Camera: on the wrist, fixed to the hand. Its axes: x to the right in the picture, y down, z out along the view.
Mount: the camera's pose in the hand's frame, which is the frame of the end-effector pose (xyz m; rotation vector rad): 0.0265 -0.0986 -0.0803 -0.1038 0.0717 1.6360
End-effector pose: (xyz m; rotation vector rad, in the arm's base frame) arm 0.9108 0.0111 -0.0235 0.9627 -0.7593 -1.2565
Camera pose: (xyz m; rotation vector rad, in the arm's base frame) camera 0.9451 -0.0048 -0.1478 0.0692 -1.0230 0.1853
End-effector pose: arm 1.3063 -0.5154 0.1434 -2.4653 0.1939 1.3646
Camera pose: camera 1.4112 -0.4488 0.1812 1.5021 -1.7616 -1.1143
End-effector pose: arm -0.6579 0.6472 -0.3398 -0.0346 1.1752 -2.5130
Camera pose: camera -0.7276 0.7553 -0.3221 0.6866 0.7401 -0.9911
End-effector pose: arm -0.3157 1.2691 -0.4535 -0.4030 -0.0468 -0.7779
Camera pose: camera -0.3734 1.1584 -0.4895 -0.3734 0.3605 0.8245
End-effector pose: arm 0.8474 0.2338 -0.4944 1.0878 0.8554 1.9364
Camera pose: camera 0.7938 0.2904 -0.5983 -1.3118 0.2803 -2.1762
